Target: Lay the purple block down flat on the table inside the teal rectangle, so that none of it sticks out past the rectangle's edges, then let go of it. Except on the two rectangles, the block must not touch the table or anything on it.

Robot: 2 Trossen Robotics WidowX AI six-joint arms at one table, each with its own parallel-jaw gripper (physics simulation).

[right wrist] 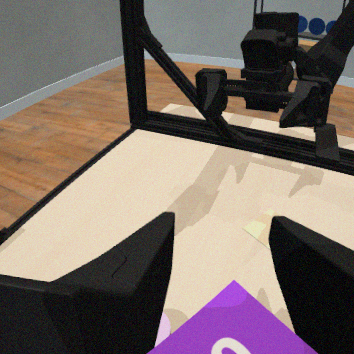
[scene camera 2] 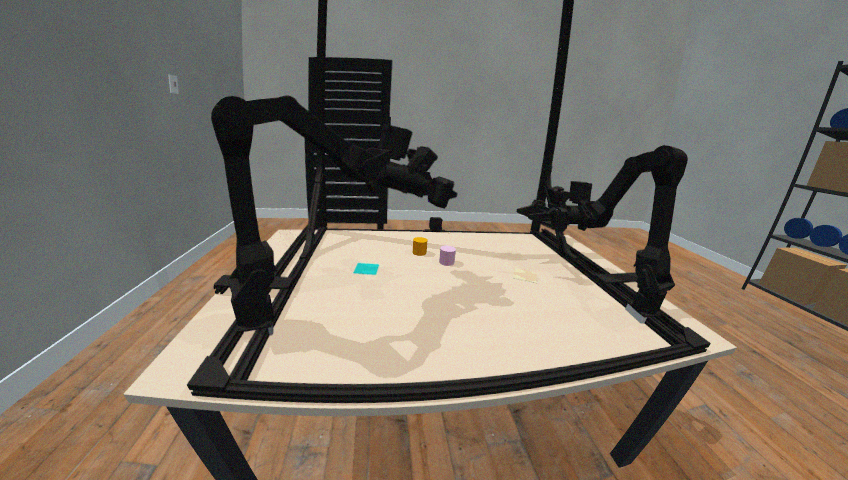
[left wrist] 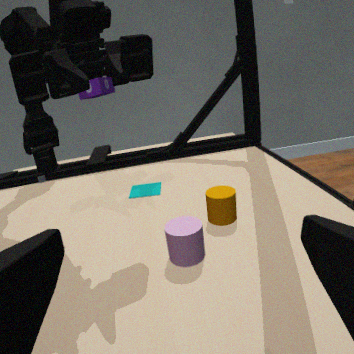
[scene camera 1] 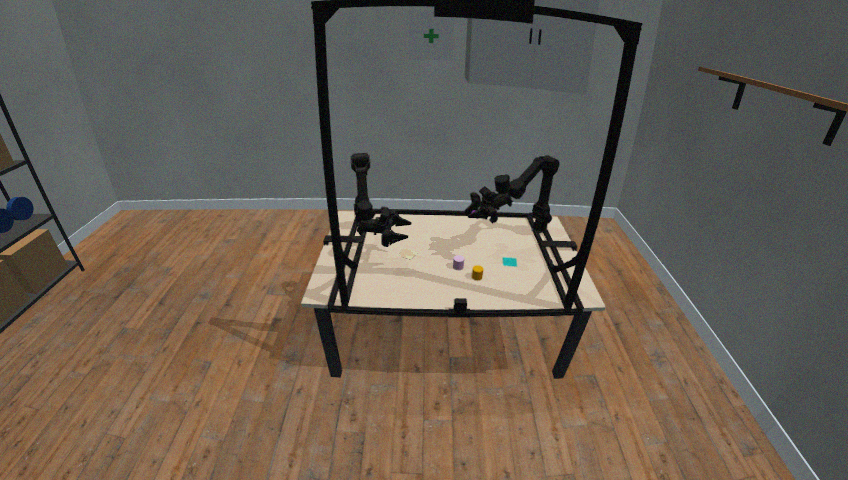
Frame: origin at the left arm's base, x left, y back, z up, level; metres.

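Where they show: left gripper, fingertip midpoint: (right wrist: 240, 117) (scene camera 2: 522, 213) (left wrist: 183, 235) (scene camera 1: 409, 229); right gripper, fingertip midpoint: (right wrist: 222, 225) (scene camera 2: 452, 193) (left wrist: 104, 80) (scene camera 1: 465, 214); left arm's base at its link origin: (scene camera 2: 644, 309); right arm's base at its link origin: (scene camera 2: 254, 319) (left wrist: 47, 169) (scene camera 1: 540, 229).
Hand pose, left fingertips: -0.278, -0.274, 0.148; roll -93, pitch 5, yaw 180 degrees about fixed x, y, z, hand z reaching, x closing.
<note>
Things, the pixels of their top centre, and the offset from my left fingertips, as dx, dy, dz. "spot": a spot on its surface instead.
- purple block at its top centre: (left wrist: 93, 77) +0.082, -0.265, +0.061
- teal rectangle at a spot on its surface: (left wrist: 145, 190) (scene camera 2: 369, 268) (scene camera 1: 508, 261) spot: +0.063, -0.433, -0.166
- lilac cylinder at its top centre: (right wrist: 144, 327) (left wrist: 182, 225) (scene camera 2: 448, 248) (scene camera 1: 458, 258) -0.001, -0.209, -0.122
- orange cylinder at its top centre: (left wrist: 220, 191) (scene camera 2: 420, 239) (scene camera 1: 478, 268) -0.063, -0.290, -0.123
- pale yellow rectangle at a spot on its surface: (right wrist: 256, 229) (scene camera 2: 519, 271) (scene camera 1: 409, 256) spot: +0.045, +0.007, -0.166
My right gripper (scene camera 1: 482, 215) (scene camera 2: 450, 195) (right wrist: 222, 225) is shut on the purple block (left wrist: 97, 88) (right wrist: 240, 325) and holds it high above the table. The block has a white mark on one face, and its corner points up between the fingers in the right wrist view. The teal rectangle (scene camera 1: 509, 261) (scene camera 2: 365, 268) (left wrist: 145, 190) lies flat on the table, with nothing on it. It does not show in the right wrist view. My left gripper (scene camera 1: 408, 230) (scene camera 2: 526, 211) (right wrist: 240, 117) is open and empty above the table, at the left in scene camera 1.
A lilac cylinder (scene camera 1: 458, 262) (scene camera 2: 447, 255) (left wrist: 184, 242) and an orange cylinder (scene camera 1: 477, 273) (scene camera 2: 420, 246) (left wrist: 221, 206) stand near each other. A pale yellow rectangle (scene camera 1: 408, 255) (scene camera 2: 525, 275) (right wrist: 256, 229) lies on the table. A black frame post (scene camera 1: 602, 160) rises at the right.
</note>
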